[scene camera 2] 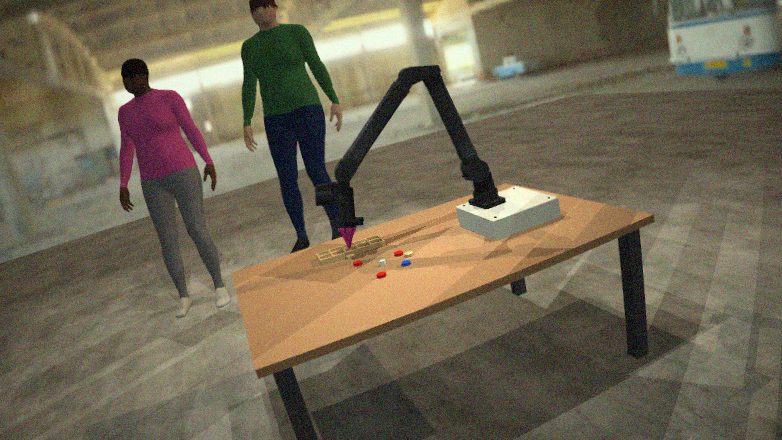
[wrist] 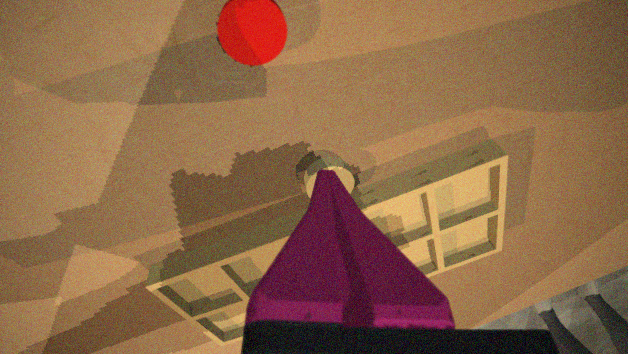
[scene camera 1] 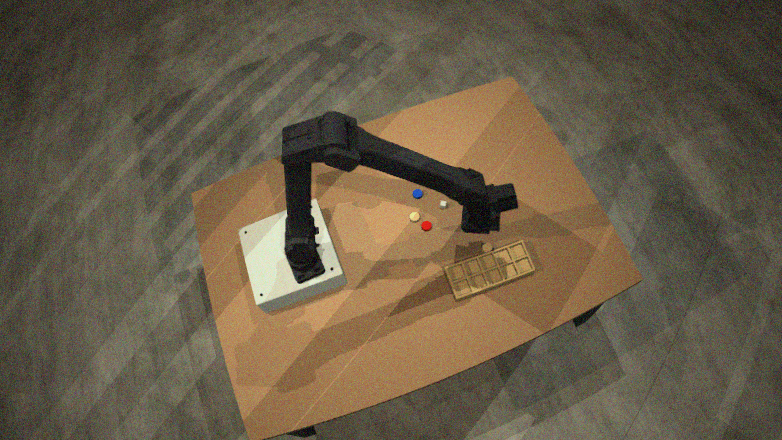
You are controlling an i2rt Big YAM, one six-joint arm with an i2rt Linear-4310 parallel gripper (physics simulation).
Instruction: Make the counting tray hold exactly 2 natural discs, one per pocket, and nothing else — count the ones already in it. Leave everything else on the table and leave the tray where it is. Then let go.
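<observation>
The counting tray has two rows of pockets. I cannot make out a disc in its visible pockets; shadow and my fingers hide some. One natural disc is outside, close against the tray's long side; whether it touches is unclear. Another natural disc lies on the table toward the base. My gripper is shut and empty, fingertips down, overlapping the disc beside the tray in the wrist view; its height above the disc is unclear. Its fingertips are hidden in scene camera 1's view.
A red disc lies beside the far natural disc. A second red disc is near the gripper, and a third red disc lies farther off. A blue disc and white cube lie nearby.
</observation>
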